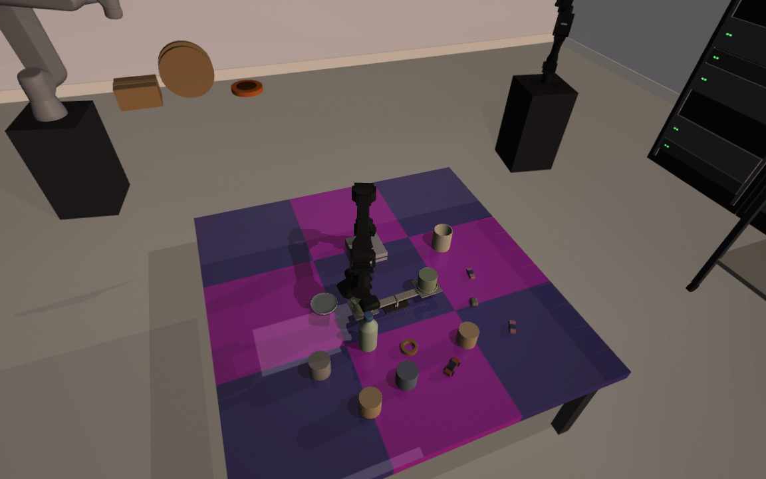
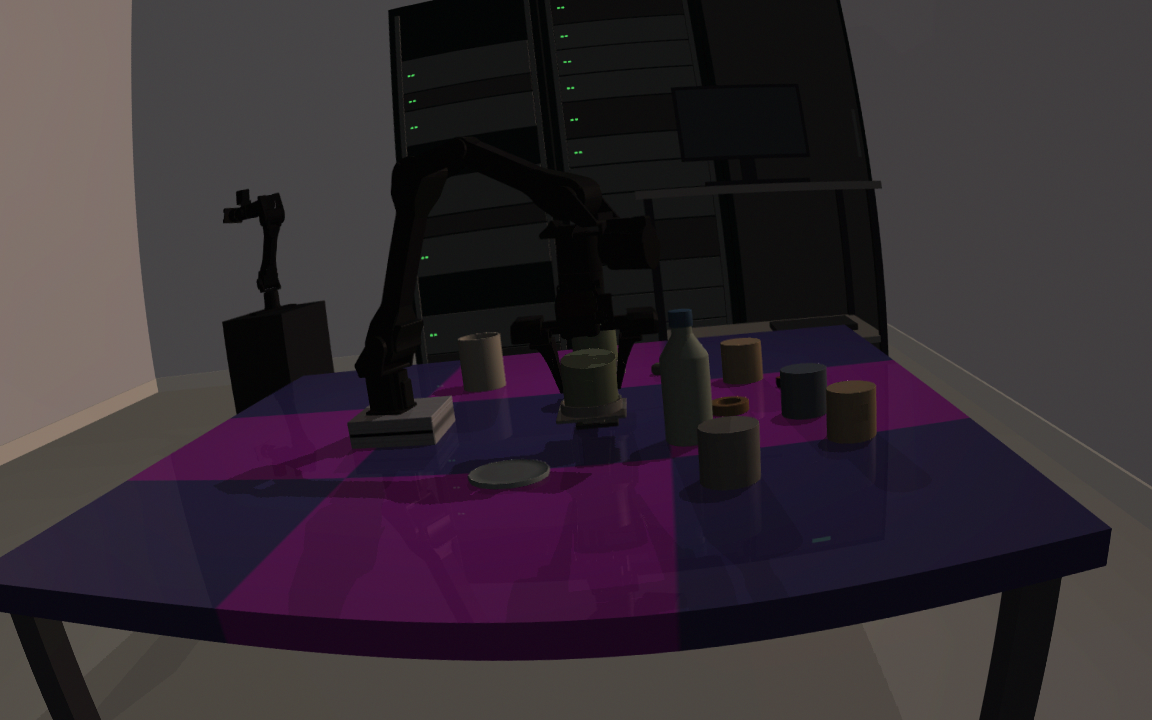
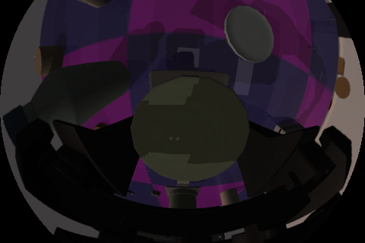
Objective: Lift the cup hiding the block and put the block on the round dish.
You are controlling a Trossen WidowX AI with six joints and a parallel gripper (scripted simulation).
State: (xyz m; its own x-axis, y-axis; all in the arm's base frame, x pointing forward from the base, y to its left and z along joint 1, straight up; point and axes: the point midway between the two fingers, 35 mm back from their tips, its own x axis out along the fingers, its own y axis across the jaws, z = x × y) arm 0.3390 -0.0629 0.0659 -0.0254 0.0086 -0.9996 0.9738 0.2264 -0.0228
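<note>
My gripper tip is 8 cm past the round dish, 13 cm to the left of it and 7 cm above it. The rest, counted from my gripper tip: bottle: 13 cm ahead, 4 cm above; then grey block: 1 cm below; then balance beam: 3 cm behind, 13 cm to the left, 3 cm below.
</note>
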